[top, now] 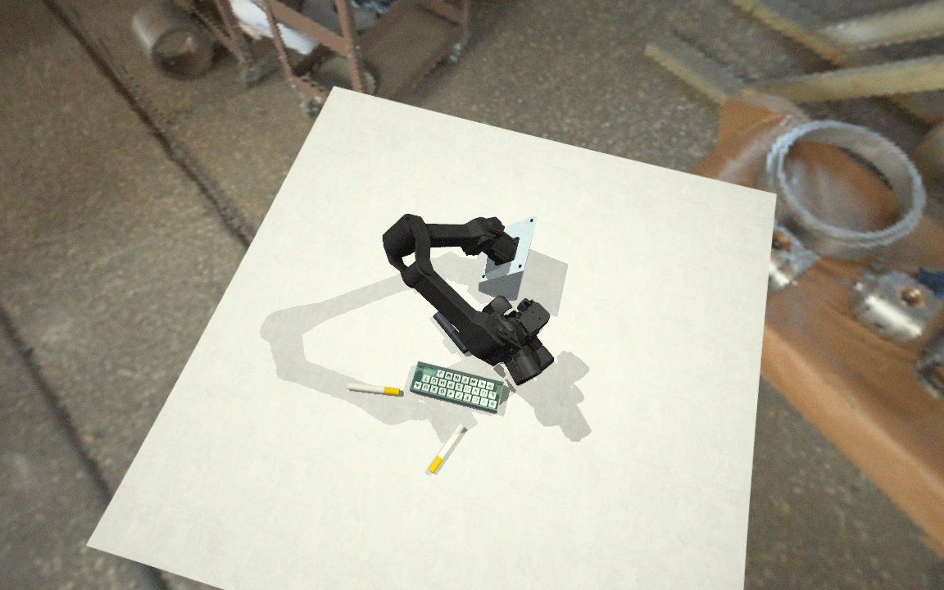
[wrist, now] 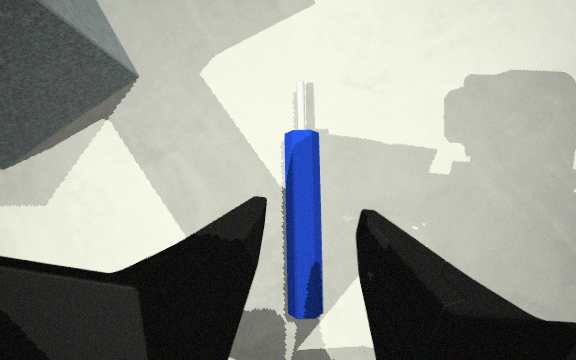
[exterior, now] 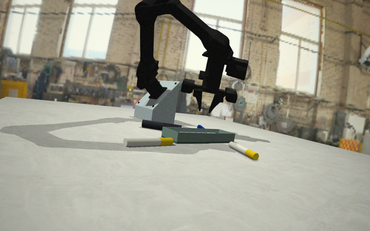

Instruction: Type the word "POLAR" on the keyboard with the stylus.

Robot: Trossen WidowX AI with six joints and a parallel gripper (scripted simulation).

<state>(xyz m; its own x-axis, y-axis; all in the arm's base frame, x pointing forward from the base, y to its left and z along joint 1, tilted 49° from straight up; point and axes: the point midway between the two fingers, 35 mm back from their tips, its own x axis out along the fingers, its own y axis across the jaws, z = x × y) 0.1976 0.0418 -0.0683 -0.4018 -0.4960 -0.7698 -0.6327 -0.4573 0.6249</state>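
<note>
Now: the blue stylus 20 mm behind my gripper tip, 10 mm to the left of it and 60 mm below it. The rest, counted from my gripper tip: grey stylus tip (50 mm behind, 30 mm to the left, 60 mm below); black bar (10 mm ahead, 180 mm to the right, 60 mm below).
</note>
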